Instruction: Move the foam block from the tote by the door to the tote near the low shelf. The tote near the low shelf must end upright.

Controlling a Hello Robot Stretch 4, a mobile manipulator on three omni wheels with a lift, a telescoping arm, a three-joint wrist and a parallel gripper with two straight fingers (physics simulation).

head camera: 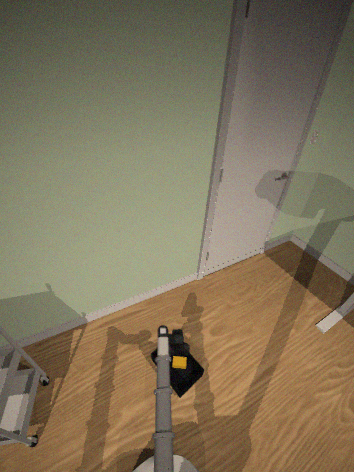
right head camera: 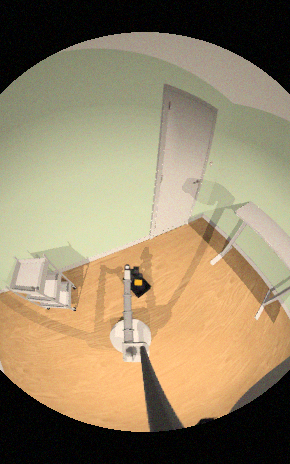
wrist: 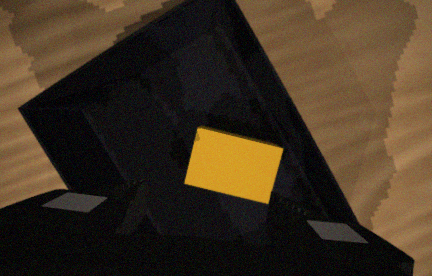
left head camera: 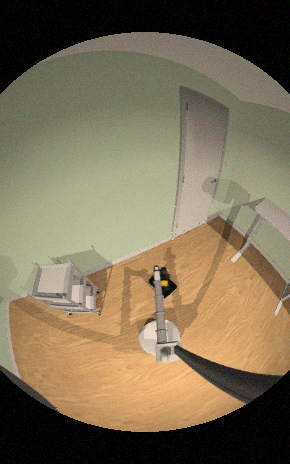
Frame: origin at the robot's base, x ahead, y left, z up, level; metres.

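Seen in the pictures: gripper, fingertip midpoint: point(head camera: 176, 356) point(right head camera: 136, 279) point(wrist: 207, 203) point(left head camera: 162, 280).
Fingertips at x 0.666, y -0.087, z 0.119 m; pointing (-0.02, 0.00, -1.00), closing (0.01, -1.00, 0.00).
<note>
Offsets run from my fingertips to a thing's top centre. Level surfaces: height alone.
The yellow foam block {0.007 m ahead, 0.022 m right, 0.098 m down} point(head camera: 179, 362) point(left head camera: 164, 283) point(right head camera: 138, 282) point(wrist: 234, 165) lies inside the black tote by the door {0.015 m back, 0.002 m right, 0.046 m down} point(head camera: 192, 380) point(left head camera: 167, 292) point(right head camera: 141, 291) point(wrist: 275, 100), closer to one side wall. That tote stands upright on the floor. My gripper point(wrist: 207, 203) is open and empty, its two grey-padded fingertips wide apart at the bottom of the wrist view. It hangs over the tote, with the block ahead of and between the fingertips in that view. The arm and wrist hide part of the tote in the head view. The tote near the low shelf does not show in the current views.
The door point(head camera: 250, 150) point(left head camera: 202, 165) point(right head camera: 185, 160) is in the wall beyond the tote. A grey trolley point(head camera: 31, 405) point(left head camera: 52, 280) point(right head camera: 30, 275) stands at the left by the wall. A white table {0.804 m up} point(left head camera: 280, 212) point(right head camera: 265, 225) stands at the right.
</note>
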